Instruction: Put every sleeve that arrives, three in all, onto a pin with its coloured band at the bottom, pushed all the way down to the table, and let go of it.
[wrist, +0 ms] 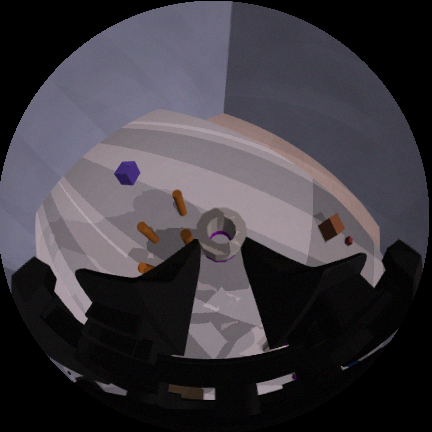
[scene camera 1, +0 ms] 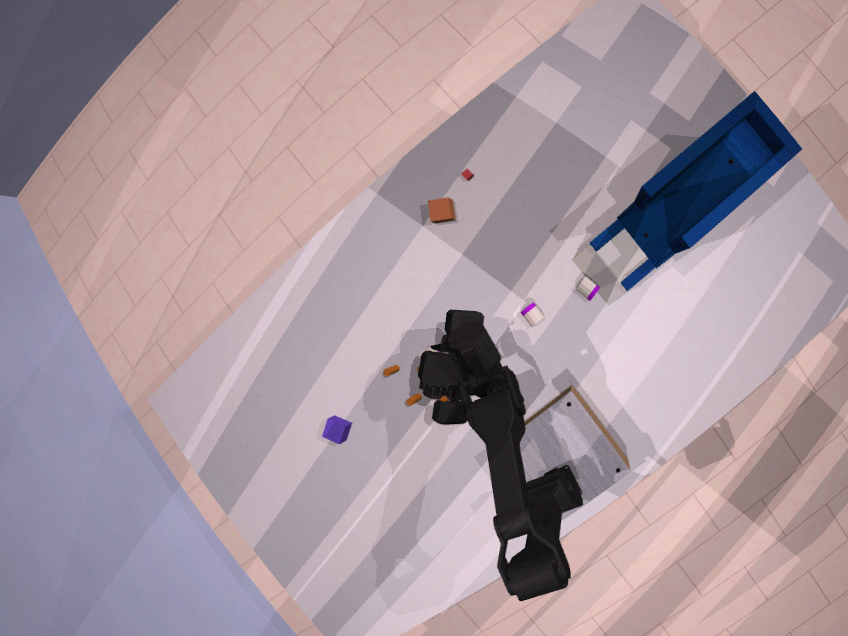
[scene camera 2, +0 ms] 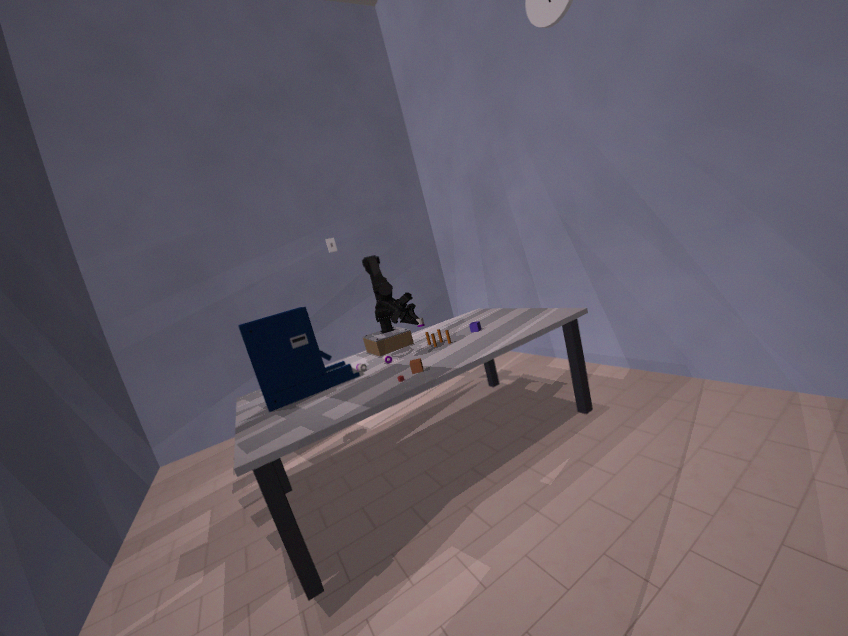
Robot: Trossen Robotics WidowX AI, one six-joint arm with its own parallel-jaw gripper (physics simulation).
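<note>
My gripper (wrist: pixel 220 243) (scene camera 2: pixel 417 321) is shut on a white sleeve (wrist: pixel 201 231) (scene camera 2: pixel 420 321), held upright in the air with its purple band at the lower end. It is beside and above the orange pins; the arm covers it in scene camera 1. Several upright pins stand in a group, among them one pin (scene camera 1: pixel 391 370) (wrist: pixel 179 203) and another pin (scene camera 1: pixel 413 399) (wrist: pixel 148 232); the pins whose tops show are bare. A second sleeve (scene camera 1: pixel 534 315) (scene camera 2: pixel 388 359) lies on its side on the table. A third sleeve (scene camera 1: pixel 585 286) (scene camera 2: pixel 362 367) lies by the chute's mouth.
The blue chute (scene camera 1: pixel 743 197) (scene camera 2: pixel 280 362) stands at one end of the table. A purple cube (scene camera 1: pixel 336 429) (scene camera 2: pixel 475 327) (wrist: pixel 127 173) is beyond the pins. An orange block (scene camera 1: pixel 441 210) (scene camera 2: pixel 416 366) (wrist: pixel 331 227) and small red cube (scene camera 1: pixel 467 174) (scene camera 2: pixel 400 377) (wrist: pixel 348 240) lie near one edge.
</note>
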